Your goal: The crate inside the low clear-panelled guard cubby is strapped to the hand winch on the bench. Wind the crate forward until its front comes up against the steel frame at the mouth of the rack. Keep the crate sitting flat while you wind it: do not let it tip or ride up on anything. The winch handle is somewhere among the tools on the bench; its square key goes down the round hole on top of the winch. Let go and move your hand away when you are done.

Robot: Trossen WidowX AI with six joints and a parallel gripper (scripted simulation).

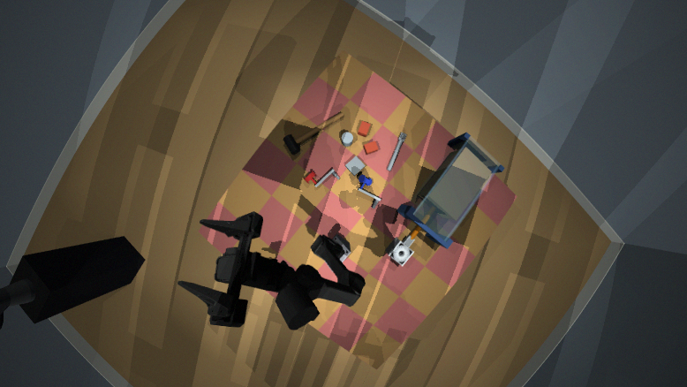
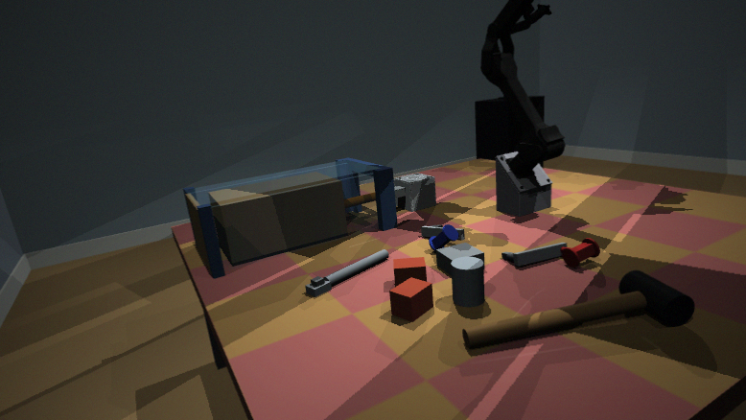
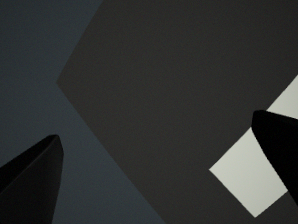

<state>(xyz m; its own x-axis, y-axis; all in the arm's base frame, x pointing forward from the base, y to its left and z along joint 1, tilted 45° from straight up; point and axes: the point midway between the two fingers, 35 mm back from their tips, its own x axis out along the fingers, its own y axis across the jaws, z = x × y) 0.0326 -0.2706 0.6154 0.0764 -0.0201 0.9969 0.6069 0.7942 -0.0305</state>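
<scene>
Right now my gripper tip is 76 cm above the grey crank arm, 19 cm short of it and 2 cm to the right of it. Round my gripper tip: blue piece (74 cm below, 31 cm ahead, 16 cm to the right); then blue-knobbed winch handle (75 cm below, 29 cm ahead, 20 cm to the right); then red knob (75 cm below, 16 cm ahead, 5 cm to the left).
</scene>
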